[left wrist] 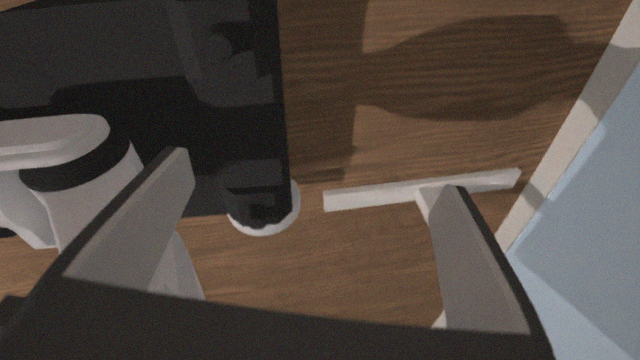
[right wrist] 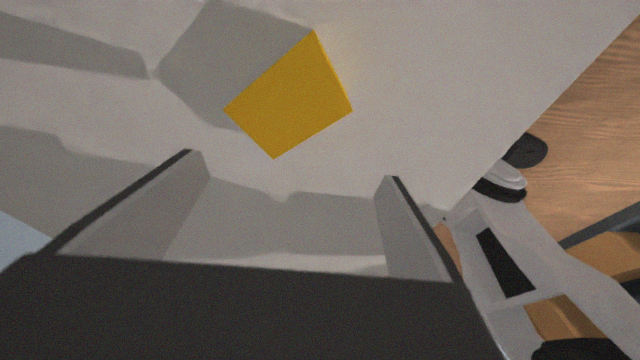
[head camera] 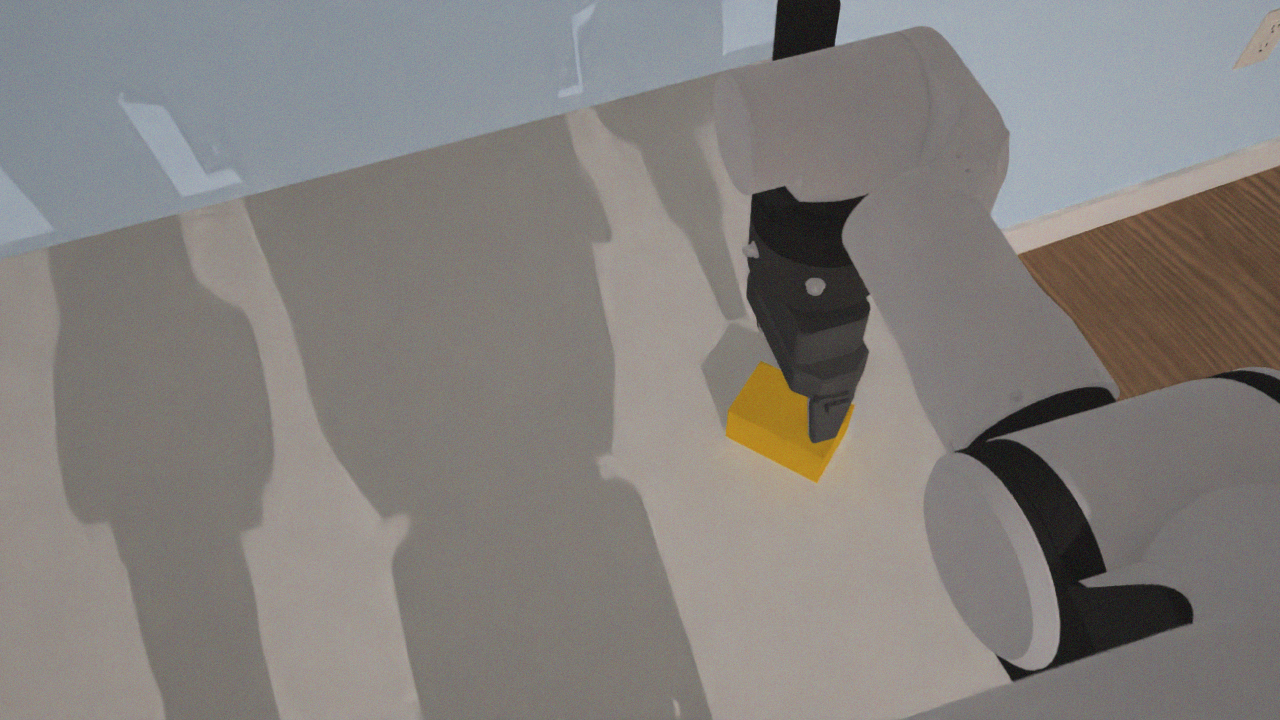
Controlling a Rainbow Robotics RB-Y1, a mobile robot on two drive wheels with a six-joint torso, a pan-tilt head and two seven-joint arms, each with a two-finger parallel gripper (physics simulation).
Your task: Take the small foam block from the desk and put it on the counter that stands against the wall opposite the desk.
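Places are measured from the robot's base along level axes (x ahead, y left, z up), in metres.
Pixels of known places: left gripper, fingertip midpoint: (left wrist: 315,183); right gripper, fingertip midpoint: (right wrist: 296,175) (head camera: 795,379).
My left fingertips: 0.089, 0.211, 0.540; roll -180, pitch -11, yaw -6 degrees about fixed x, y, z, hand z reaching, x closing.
Observation:
For each thing: its top centre in the pictures, then the offset to it from my left fingertips, as dx, dy, dz. "*": a spot on its surface instead. Level surfaces: height alone.
- small yellow foam block, middle of its top: (head camera: 791,407) (right wrist: 288,110) +0.326, -0.443, +0.226
- pale desk, its level: dz +0.181
- Wooden floor, its level: dz -0.540
- wall socket, surface spot: (head camera: 1260,37) * +0.962, -1.609, -0.134
The small yellow foam block (head camera: 769,411) (right wrist: 292,95) lies flat on the pale desk (head camera: 805,582) (right wrist: 425,100). My right gripper (head camera: 825,429) (right wrist: 296,175) is open and empty. In the head view it points down over the block and hides part of its top. In the right wrist view the block lies beyond the fingertips, in line with the gap between them, with desk showing between tips and block. My left gripper (left wrist: 315,183) is open and empty, above the wooden floor. The counter against the opposite wall does not show.
A light blue wall (head camera: 358,71) (left wrist: 590,225) runs along the desk's far edge. Wooden floor (head camera: 1163,268) (left wrist: 300,265) (right wrist: 590,125) shows beside the desk. In the left wrist view a white foot bar (left wrist: 370,195) stands on the floor near the black robot base (left wrist: 150,50). A wall socket (head camera: 1260,37) is at upper right.

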